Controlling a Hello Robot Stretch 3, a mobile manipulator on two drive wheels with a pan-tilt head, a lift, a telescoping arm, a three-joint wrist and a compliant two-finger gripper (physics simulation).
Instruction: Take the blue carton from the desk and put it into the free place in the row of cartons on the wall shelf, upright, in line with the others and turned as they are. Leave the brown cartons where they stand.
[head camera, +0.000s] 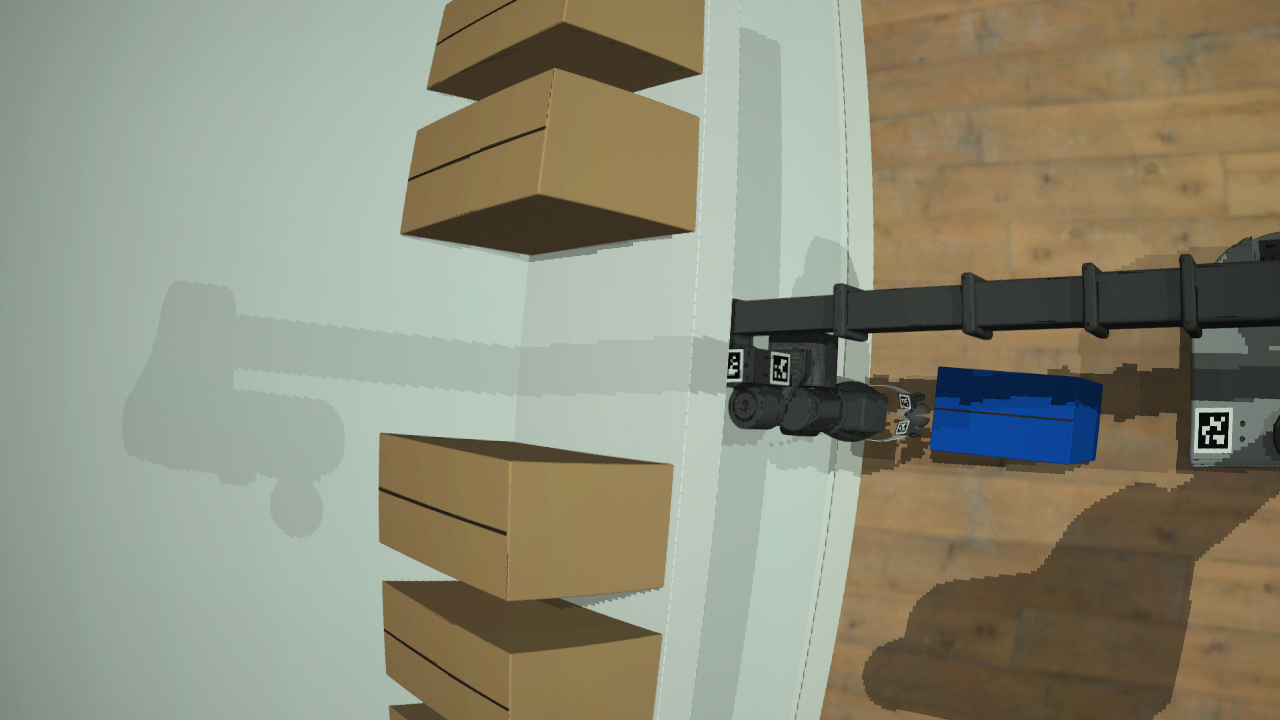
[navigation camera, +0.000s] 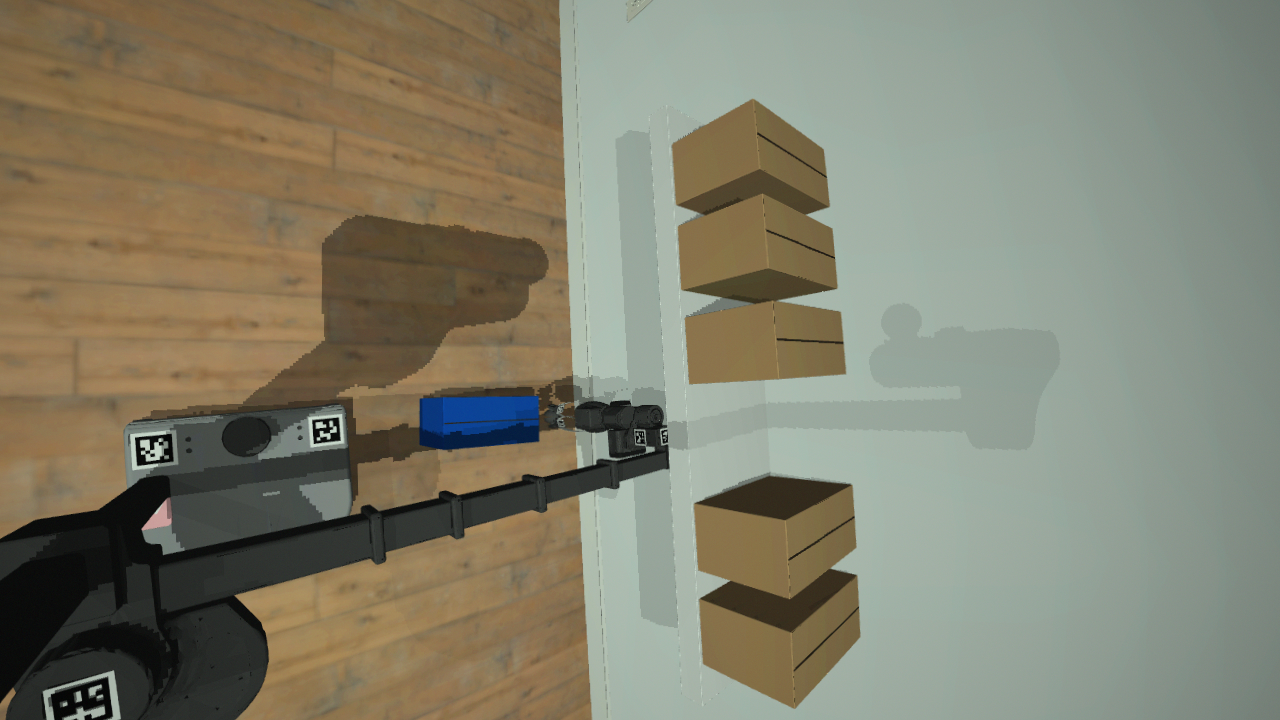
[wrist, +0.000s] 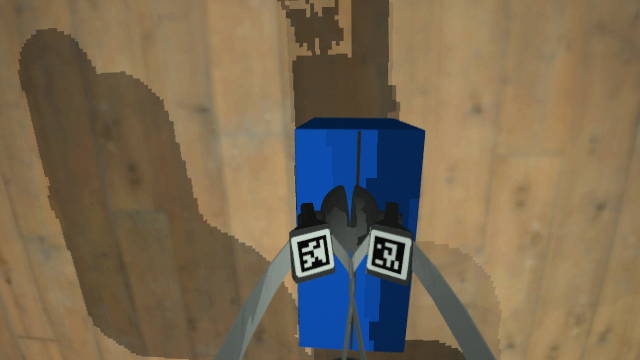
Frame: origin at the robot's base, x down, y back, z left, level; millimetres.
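Where they show: gripper, fingertip midpoint: (head camera: 922, 415) (navigation camera: 547, 416); robot's base at its link origin: (navigation camera: 246, 434).
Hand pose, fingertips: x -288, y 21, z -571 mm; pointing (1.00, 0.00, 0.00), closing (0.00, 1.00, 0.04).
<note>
Each offset is from my fingertips to the top centre of the thing. Level surfaces: height alone.
The blue carton {dx +107, dy +3, dz +86 mm} (head camera: 1002, 438) (navigation camera: 492, 420) (wrist: 320, 165) rests on the wooden floor between the robot's base and the wall, a dark line running lengthwise on its upper face. No desk shows. My gripper (head camera: 920, 416) (navigation camera: 554, 416) (wrist: 348, 209) is shut with nothing between its fingertips. It is beside the carton's wall-side end in the head view; in the wrist view the fingertips overlap the carton. Brown cartons {dx -596, dy +216, dz -151 mm} (head camera: 617, 170) {dx -596, dy -112, dz -168 mm} (head camera: 586, 528) (navigation camera: 729, 344) (navigation camera: 742, 541) stand in a row on the wall shelf {dx -416 mm} (head camera: 617, 308) (navigation camera: 720, 407), with a wide gap between two of them.
The telescoping arm (head camera: 913, 308) (navigation camera: 492, 510) reaches from the robot toward the wall, beside the carton. The robot's base (head camera: 1230, 358) (navigation camera: 286, 474) is on the floor at the carton's other end. Shadows of the robot fall on the wall and floor.
</note>
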